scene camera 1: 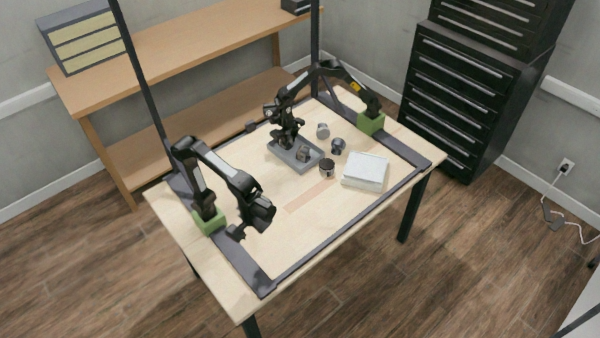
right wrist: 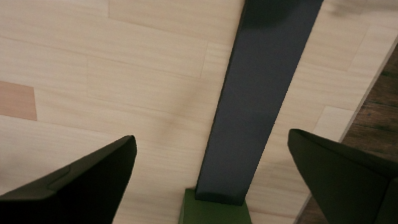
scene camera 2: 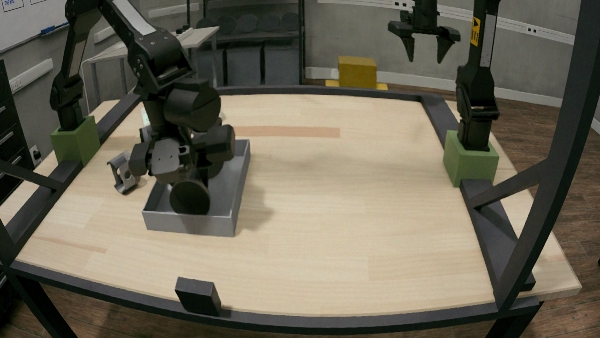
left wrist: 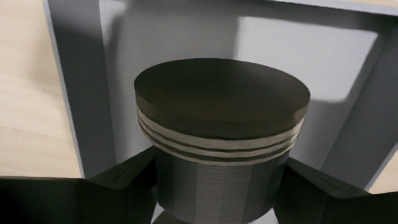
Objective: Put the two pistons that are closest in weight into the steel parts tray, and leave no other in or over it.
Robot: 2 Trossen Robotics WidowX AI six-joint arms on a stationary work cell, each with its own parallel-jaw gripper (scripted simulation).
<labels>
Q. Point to a white scale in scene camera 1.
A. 345, 180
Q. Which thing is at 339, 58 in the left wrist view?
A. A steel parts tray.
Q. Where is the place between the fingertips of my right gripper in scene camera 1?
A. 252, 231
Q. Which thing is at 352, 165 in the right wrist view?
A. My right gripper.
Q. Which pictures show the steel parts tray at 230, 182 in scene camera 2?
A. Scene camera 1, scene camera 2 and the left wrist view only.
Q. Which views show my right gripper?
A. Scene camera 1, the right wrist view and scene camera 2 only.
</labels>
